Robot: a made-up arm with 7 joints.
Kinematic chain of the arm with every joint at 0, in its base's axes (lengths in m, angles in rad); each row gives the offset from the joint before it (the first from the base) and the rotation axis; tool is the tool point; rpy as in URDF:
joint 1: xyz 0 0.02 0.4 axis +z
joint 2: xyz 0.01 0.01 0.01 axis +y
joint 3: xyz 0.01 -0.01 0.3 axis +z
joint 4: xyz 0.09 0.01 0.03 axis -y
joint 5: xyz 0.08 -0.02 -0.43 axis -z
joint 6: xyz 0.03 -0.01 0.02 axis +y
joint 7: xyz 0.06 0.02 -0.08 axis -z
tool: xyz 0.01 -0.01 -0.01 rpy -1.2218 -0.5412 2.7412
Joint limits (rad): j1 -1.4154..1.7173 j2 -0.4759..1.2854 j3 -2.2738..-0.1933 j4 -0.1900..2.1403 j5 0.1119..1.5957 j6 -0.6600..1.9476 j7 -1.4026..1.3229
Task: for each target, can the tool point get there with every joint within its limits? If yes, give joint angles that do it. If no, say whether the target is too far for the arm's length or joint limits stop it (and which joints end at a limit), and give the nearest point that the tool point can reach.
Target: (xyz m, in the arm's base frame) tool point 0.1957 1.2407 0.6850
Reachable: no: too far | nearest point 0.1356 0.8656 0.5998 | short by 0.389 m
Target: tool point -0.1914 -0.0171 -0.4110
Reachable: no: joint limits stop it (at a limit: joint 1, joint 2) | nearest point -0.1008 -0.1446 -0.0800 | short by 0.366 m
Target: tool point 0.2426 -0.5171 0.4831
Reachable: yes | joints 0.0354 0.3409 -1.1135 0.8757 0.7810 -0.2075 0.4394
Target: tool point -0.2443 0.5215 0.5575
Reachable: no: joint limits stop it (at a limit: joint 1, joint 3, joint 5, joint 6) | nearest point -0.3875 0.5061 0.5594 | short by 0.144 m
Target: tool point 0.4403 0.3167 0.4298
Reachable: yes | joints 0.9820 0.0160 -0.3965 0.8048 1.3008 0.9625 0.5025
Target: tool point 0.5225 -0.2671 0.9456
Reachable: yes | joints -0.0386 -0.0051 -0.3865 1.8050 1.4389 0.5353 0.1712
